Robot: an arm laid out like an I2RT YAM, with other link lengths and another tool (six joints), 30 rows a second.
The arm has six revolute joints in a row. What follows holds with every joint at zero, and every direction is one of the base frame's.
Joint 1 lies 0.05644 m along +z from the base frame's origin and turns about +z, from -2.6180 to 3.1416 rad.
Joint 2 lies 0.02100 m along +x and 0.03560 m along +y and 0.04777 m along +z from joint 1 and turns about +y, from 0.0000 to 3.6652 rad.
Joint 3 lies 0.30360 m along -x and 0.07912 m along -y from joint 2 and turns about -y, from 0.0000 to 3.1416 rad.
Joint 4 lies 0.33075 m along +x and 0.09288 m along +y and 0.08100 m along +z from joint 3 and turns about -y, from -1.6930 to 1.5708 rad.
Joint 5 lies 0.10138 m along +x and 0.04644 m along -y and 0.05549 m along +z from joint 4 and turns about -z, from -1.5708 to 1.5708 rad.
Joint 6 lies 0.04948 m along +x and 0.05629 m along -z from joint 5 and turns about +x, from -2.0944 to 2.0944 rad.
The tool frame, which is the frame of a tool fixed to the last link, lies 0.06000 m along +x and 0.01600 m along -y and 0.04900 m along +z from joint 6; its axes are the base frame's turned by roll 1.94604, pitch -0.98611 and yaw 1.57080 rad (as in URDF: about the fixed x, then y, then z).
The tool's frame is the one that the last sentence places.
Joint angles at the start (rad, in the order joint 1, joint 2, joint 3, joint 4, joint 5, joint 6):
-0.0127, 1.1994, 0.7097, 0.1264, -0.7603, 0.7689
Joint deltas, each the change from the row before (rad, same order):
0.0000, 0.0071, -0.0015, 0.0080, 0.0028, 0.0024
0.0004, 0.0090, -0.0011, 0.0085, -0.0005, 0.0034
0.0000, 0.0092, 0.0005, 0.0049, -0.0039, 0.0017
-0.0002, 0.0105, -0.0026, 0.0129, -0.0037, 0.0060
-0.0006, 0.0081, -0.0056, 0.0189, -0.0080, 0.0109
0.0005, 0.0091, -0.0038, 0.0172, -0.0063, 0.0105
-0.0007, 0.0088, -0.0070, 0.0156, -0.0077, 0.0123
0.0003, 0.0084, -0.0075, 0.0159, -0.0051, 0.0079
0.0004, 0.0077, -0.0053, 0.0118, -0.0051, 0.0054
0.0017, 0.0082, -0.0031, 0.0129, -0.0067, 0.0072
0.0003, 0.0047, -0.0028, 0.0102, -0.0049, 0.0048
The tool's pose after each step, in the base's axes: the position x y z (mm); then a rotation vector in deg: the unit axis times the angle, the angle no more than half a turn. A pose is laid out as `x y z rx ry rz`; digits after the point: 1 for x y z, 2 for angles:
449.2 39.3 247.1 -97.92 -31.11 -64.79
450.8 39.4 244.2 -97.91 -30.87 -64.60
452.2 39.8 241.5 -97.83 -30.75 -64.23
453.8 40.0 238.0 -97.64 -30.47 -63.97
454.8 40.4 235.0 -97.10 -30.20 -63.74
456.0 41.2 232.2 -96.62 -29.93 -63.49
456.5 41.5 227.4 -96.23 -29.37 -62.95
456.9 42.1 222.8 -95.95 -29.05 -62.58
457.3 42.7 218.9 -95.73 -28.85 -62.20
458.0 44.1 216.1 -95.32 -28.75 -61.80
458.4 44.8 214.5 -95.01 -28.72 -61.63

